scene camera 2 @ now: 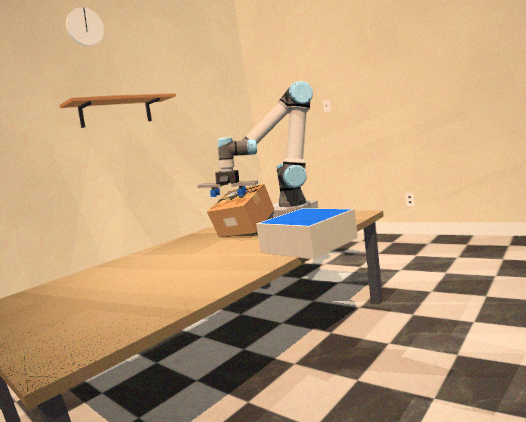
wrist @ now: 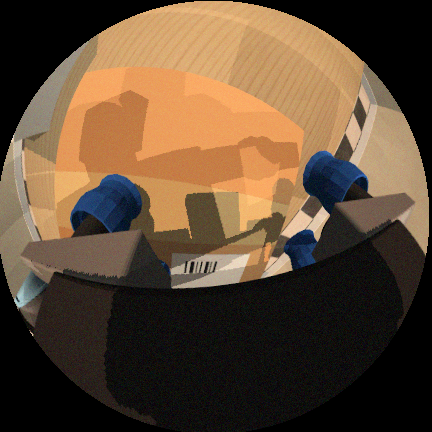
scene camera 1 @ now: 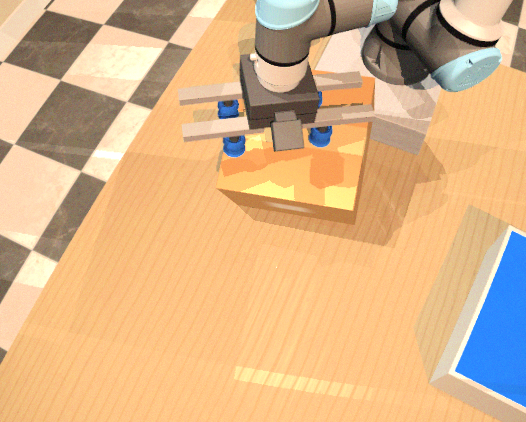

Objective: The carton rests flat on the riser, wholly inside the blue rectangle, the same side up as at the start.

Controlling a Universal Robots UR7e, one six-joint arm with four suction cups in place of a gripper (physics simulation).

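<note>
The brown carton (scene camera 1: 303, 176) (scene camera 2: 240, 213) (wrist: 181, 120) stands on the wooden table (scene camera 1: 219, 314) (scene camera 2: 157, 272) beside the arm's base. In the scene camera 2 view it looks tilted, with its right side higher. A barcode label (wrist: 209, 266) shows on its top near the cups. My suction gripper (scene camera 1: 275, 123) (scene camera 2: 228, 190) (wrist: 221, 201) hangs just above the far left part of the carton's top, and its blue cups hold nothing. The riser (scene camera 2: 307, 240) (scene camera 1: 445, 373) with the blue rectangle (scene camera 2: 307, 217) (scene camera 1: 466, 356) stands at the table's edge, apart from the carton.
The arm's base (scene camera 2: 292, 197) and its grey mount plate (scene camera 1: 399, 121) stand right behind the carton. The table's left edge drops to a checkered floor (scene camera 1: 94, 84). A wall shelf (scene camera 2: 115, 100) hangs far off.
</note>
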